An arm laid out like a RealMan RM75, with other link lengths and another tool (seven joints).
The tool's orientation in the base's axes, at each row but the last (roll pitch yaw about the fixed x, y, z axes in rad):
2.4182, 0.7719, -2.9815
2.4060, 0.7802, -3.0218
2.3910, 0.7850, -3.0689
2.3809, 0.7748, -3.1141
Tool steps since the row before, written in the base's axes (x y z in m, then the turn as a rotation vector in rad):
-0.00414, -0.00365, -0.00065, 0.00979, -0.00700, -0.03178
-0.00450, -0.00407, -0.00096, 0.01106, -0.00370, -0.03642
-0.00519, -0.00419, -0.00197, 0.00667, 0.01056, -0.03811
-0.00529, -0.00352, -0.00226, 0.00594, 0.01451, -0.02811
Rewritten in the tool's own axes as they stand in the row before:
0.00380, -0.00036, -0.00404, 0.01604, -0.02537, 0.01593
0.00420, -0.00072, -0.00443, 0.01813, -0.02605, 0.02134
0.00527, -0.00109, -0.00441, 0.02169, -0.01462, 0.03040
0.00543, -0.00096, -0.00388, 0.01514, -0.00652, 0.02765

